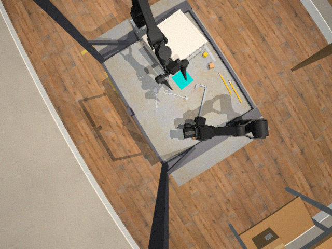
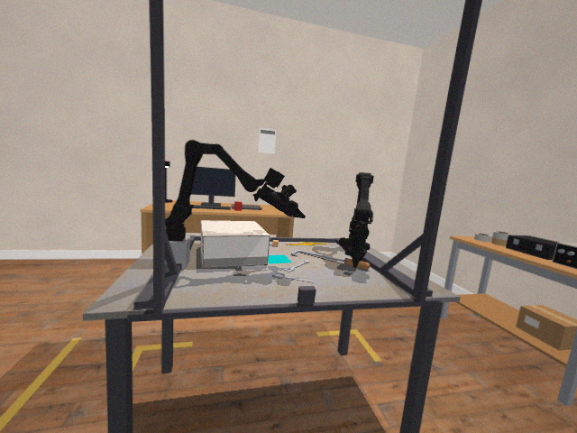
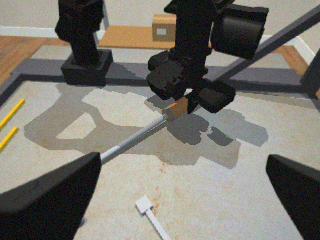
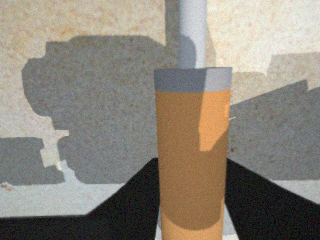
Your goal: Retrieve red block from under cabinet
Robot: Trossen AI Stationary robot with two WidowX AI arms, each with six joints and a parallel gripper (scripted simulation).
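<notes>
Right now my right hand is 390 mm short of the wooden cube, 250 mm to the right of it and 20 mm above it. Round my right hand: teal square: 320 mm to the left, 180 mm ahead, 40 mm below; then spoon: 370 mm to the left, 30 mm below, 30 mm behind; then fork: 270 mm to the left, 70 mm ahead, 30 mm below.
</notes>
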